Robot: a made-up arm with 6 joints.
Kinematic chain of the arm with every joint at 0, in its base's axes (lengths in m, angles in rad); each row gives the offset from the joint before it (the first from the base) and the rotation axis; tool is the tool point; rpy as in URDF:
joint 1: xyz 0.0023 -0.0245 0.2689 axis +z
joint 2: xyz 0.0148 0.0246 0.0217 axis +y
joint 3: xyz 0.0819 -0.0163 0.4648 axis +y
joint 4: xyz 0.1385 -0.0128 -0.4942 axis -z
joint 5: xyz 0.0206 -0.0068 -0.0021 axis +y
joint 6: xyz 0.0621 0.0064 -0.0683 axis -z
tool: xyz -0.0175 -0.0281 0.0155 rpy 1.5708 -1.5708 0
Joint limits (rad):
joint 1: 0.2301..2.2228
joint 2: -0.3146..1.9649
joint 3: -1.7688..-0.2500
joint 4: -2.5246..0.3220
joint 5: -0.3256..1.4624
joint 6: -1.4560..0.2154
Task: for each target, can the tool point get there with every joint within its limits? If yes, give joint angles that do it. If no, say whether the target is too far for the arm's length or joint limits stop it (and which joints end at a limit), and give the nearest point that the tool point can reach.
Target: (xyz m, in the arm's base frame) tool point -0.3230 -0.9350 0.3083
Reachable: no: joint limits stop it (at a limit: joint 2, joint 3, joint 4, joint 6) | nearest point -0.0636 -0.2089 0.0140 | short by 0.825 m
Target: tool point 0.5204 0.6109 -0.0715
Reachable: yes | joints 0.8508 1.0965 -1.3513 -0.7282 0.3520 -1.2385
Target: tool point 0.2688 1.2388 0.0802
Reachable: no: too far | nearest point 0.2093 0.9567 0.1277 | short by 0.292 m
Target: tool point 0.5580 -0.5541 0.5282
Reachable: no: joint limits stop it (at a limit: joint 1, joint 2, joint 4, joint 5) | nearest point 0.4679 0.0144 0.5078 | short by 0.576 m
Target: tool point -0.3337 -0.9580 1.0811
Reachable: no: too far | nearest point -0.2695 0.1549 1.1771 | short by 1.119 m
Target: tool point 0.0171 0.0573 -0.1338
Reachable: yes | joints 1.7760 1.3416 -0.3731 0.0021 1.2036 -1.2126
